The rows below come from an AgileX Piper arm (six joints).
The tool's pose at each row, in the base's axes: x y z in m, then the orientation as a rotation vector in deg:
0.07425 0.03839 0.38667 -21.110 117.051 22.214
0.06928 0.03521 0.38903 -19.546 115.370 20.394
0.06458 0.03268 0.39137 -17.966 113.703 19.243
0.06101 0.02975 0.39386 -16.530 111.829 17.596
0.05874 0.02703 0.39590 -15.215 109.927 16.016
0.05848 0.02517 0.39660 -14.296 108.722 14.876
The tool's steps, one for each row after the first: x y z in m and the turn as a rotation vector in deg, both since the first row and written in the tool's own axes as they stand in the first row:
0.00057 -0.00054 -0.00631 1.918 -1.934 -0.103
0.00097 -0.00060 -0.01212 3.379 -3.860 0.102
0.00075 -0.00147 -0.01729 5.147 -5.924 -0.043
0.00029 -0.00275 -0.02115 6.831 -7.977 -0.244
-0.00002 -0.00423 -0.02245 8.046 -9.280 -0.368

